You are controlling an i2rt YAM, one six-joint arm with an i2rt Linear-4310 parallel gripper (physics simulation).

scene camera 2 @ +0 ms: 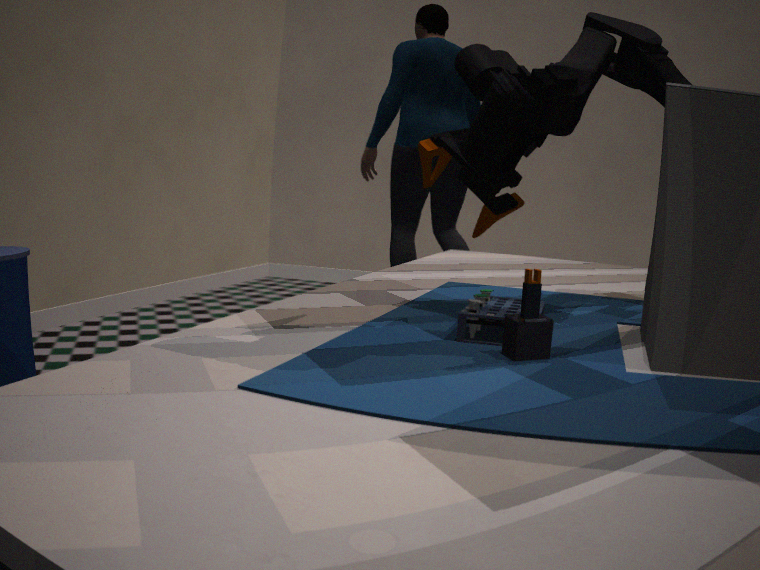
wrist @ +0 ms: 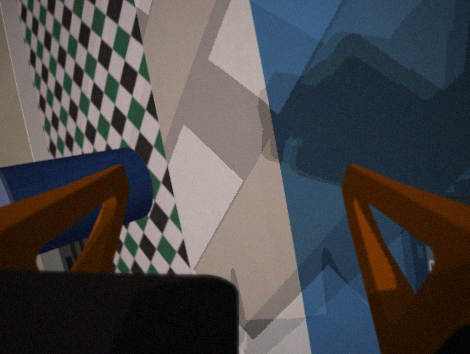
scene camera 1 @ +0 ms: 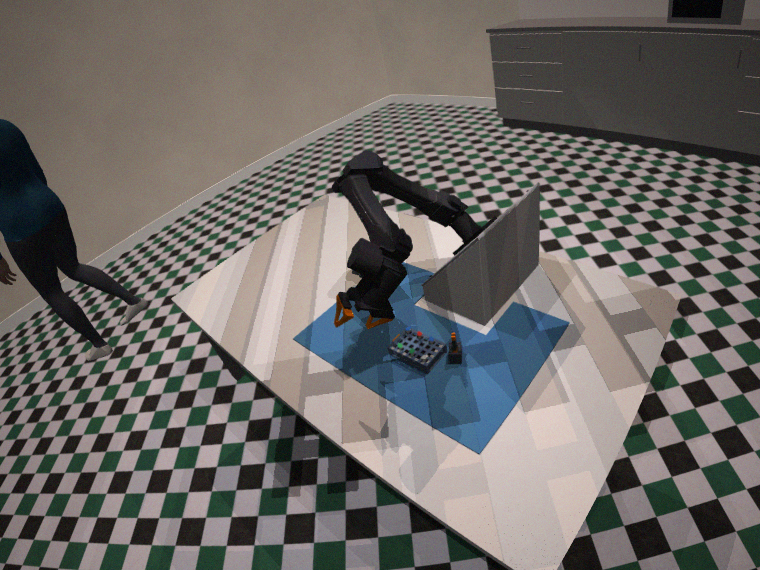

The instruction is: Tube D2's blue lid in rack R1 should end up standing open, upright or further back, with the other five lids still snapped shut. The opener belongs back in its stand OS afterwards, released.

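Note:
Rack R1 is a small dark grid on the blue mat. Small coloured lids show in it in scene camera 1, among them a red lid, a blue spot and a green lid; lid angles and labels are too small to read. The opener, dark with an orange top, stands upright in its dark stand OS beside the rack. My gripper is wide open and empty, high above the mat, to the rack's left in scene camera 1.
A tall grey panel stands on the table, close to the stand's side of the mat. A person is beyond the table. A blue cylinder stands off the table.

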